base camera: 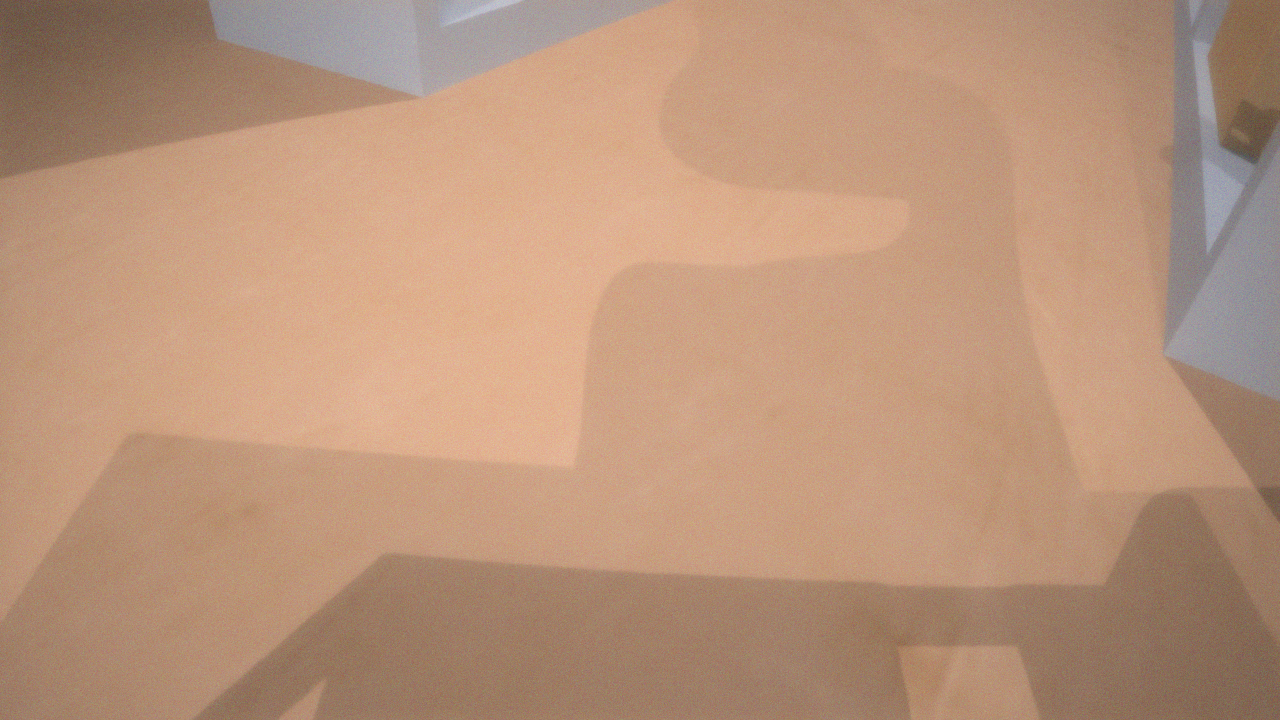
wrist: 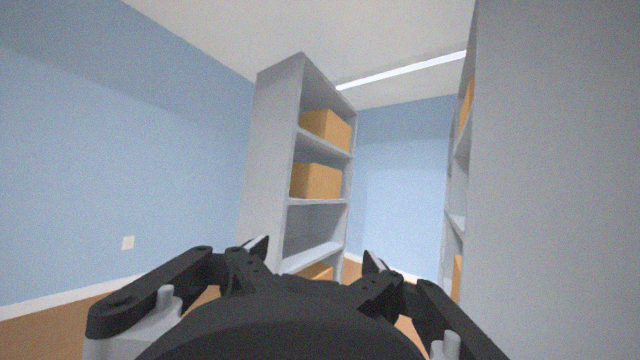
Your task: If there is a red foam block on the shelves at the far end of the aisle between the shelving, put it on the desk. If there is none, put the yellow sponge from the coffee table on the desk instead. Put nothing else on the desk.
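Frame: origin at the arm's base, x down, y back, z left, level; metres.
Where they show: gripper, between the fingertips: [wrist: 314, 253].
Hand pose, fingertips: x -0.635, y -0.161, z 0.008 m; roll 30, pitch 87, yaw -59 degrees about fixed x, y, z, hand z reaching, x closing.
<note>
After its pixels a point has its place.
My gripper [wrist: 314, 253] @(x -0.635, y -0.161, z 0.008 m) is open and empty in the wrist view, with its two fingertips apart. Behind it stands a tall grey shelf unit [wrist: 270, 150] @(x -0.893, y -1.068, z 0.426 m) holding orange-brown boxes on several shelves; one shelf between them shows no object. A second grey shelf unit [wrist: 550, 175] @(x -0.789, y -0.480, z -0.567 m) fills the right of the wrist view, and its shelves are seen nearly edge-on. No red foam block, yellow sponge, coffee table or desk shows in either view.
In the base camera view, a grey shelf base [base camera: 322, 49] @(x 0.369, y -1.073, z 0.436 m) is at the top left. Another shelf unit [base camera: 1239, 295] @(x 0.325, y -0.549, z -0.450 m) with a brown box [base camera: 1248, 71] @(x 0.245, y -0.873, z -0.634 m) is at the right edge. Blue walls [wrist: 125, 150] @(x -0.818, y -1.286, z 1.808 m) stand left and behind. The robot's shadow lies on the floor.
</note>
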